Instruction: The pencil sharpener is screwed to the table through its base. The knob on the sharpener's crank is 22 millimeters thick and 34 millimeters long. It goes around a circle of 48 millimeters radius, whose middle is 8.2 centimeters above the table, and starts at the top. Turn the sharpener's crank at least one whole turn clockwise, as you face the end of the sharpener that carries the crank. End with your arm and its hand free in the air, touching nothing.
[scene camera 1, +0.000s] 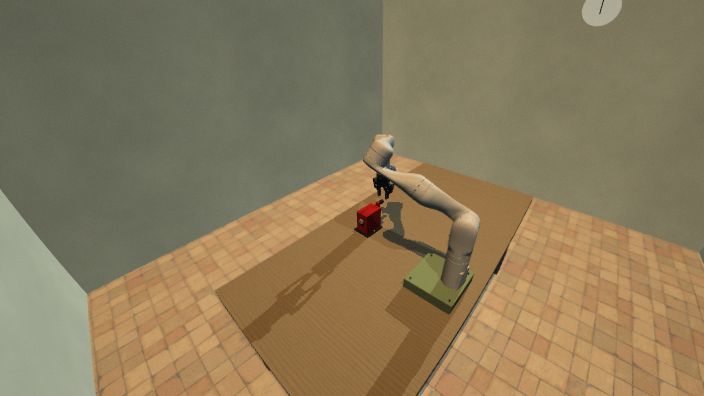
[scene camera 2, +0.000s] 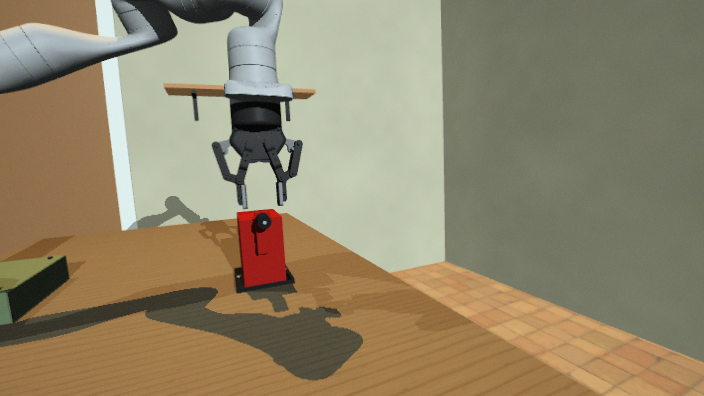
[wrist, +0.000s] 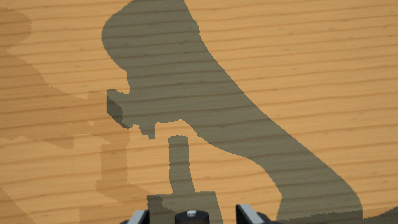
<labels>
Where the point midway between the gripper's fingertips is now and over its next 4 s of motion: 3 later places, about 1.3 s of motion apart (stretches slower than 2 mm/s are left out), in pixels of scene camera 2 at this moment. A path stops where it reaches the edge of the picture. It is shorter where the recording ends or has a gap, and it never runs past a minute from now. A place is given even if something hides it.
My gripper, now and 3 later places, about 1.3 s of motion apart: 263, 207; 264, 220; 266, 234; 289, 242
</labels>
